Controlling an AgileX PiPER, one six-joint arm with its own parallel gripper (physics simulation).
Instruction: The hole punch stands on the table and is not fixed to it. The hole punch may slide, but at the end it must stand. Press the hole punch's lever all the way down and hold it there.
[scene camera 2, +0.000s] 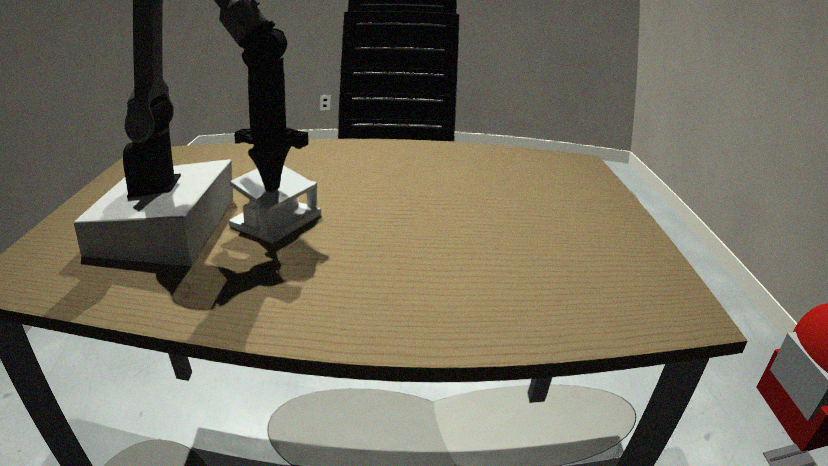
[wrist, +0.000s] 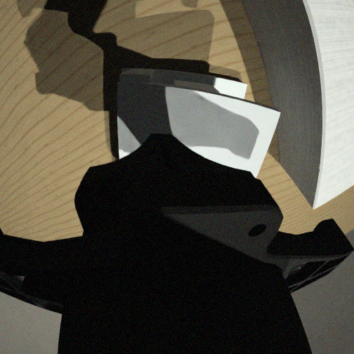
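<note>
The white hole punch (scene camera 2: 303, 221) (wrist: 233, 88) stands upright on the table, just right of the arm's white base block. Its lever (scene camera 2: 297, 180) (wrist: 267, 122) is the flat white top plate. An open gap shows between lever and base plate at the right side in the scene view. My gripper (scene camera 2: 272, 188) (wrist: 159, 148) is shut with nothing between its fingers and points straight down. Its tips are at the lever's top, near the edge facing the scene camera, and appear to touch it. The exact contact spot is hidden behind the dark fingers in the wrist view.
The white base block (scene camera 2: 133, 240) (wrist: 337, 100) stands close beside the hole punch, with a narrow strip of table (scene camera 2: 463, 260) (wrist: 55, 185) between them. Dark shadows of the arm fall on the table. A black slatted object (scene camera 2: 398, 86) stands behind the table.
</note>
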